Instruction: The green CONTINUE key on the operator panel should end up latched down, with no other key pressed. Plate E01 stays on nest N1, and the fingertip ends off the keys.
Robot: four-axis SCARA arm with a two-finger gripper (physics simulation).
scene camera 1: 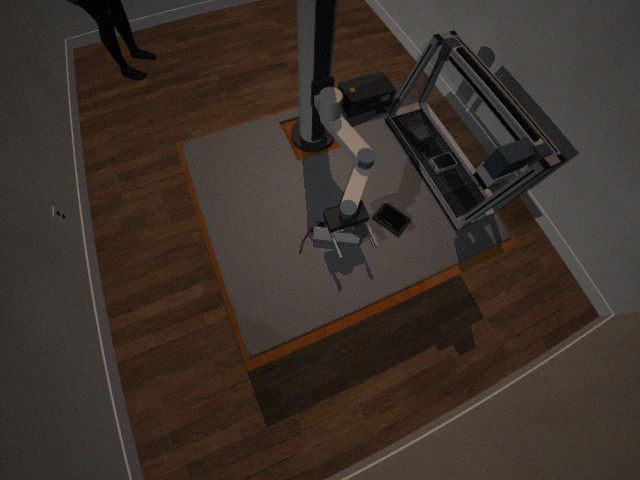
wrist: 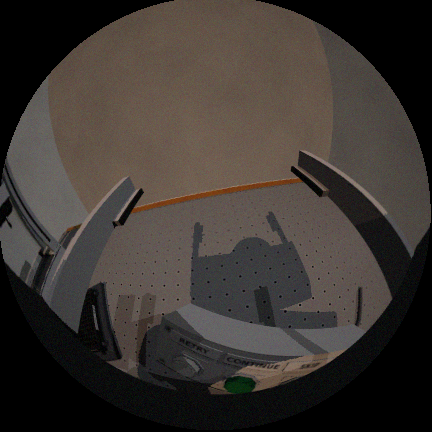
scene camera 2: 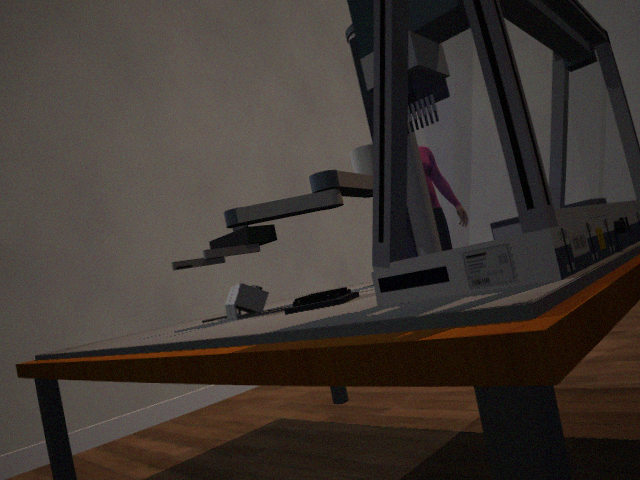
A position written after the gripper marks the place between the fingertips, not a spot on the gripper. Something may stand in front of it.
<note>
The gripper (scene camera 2: 187,260) holds nothing. Also in view: a dark flat tray (wrist: 89,333) and a grey button box (scene camera 2: 243,297).
The gripper shows as well in scene camera 1 (scene camera 1: 358,252) and in the wrist view (wrist: 214,165). The grey button box also shows in scene camera 1 (scene camera 1: 346,236) and in the wrist view (wrist: 222,347).
</note>
